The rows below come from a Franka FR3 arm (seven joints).
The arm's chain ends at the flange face. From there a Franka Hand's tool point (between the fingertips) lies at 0.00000 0.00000 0.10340 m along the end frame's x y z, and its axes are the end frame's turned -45 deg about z.
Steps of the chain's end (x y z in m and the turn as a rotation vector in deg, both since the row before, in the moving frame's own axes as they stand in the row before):
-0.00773, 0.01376, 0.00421, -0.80, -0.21, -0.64
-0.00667, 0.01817, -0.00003, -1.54, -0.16, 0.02
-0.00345, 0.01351, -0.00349, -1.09, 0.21, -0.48
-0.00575, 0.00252, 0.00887, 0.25, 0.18, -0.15
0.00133, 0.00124, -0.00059, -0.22, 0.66, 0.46
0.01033, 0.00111, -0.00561, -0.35, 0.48, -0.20
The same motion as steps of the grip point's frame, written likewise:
-0.01648, 0.00502, 0.00420, -0.42, -0.71, -0.64
-0.01973, 0.00989, -0.00007, -0.98, -1.20, 0.02
-0.01311, 0.00878, -0.00351, -0.92, -0.62, -0.48
-0.00530, -0.00237, 0.00887, 0.05, 0.30, -0.15
0.00062, 0.00294, -0.00060, -0.62, 0.31, 0.46
0.00669, 0.00915, -0.00562, -0.59, 0.09, -0.20

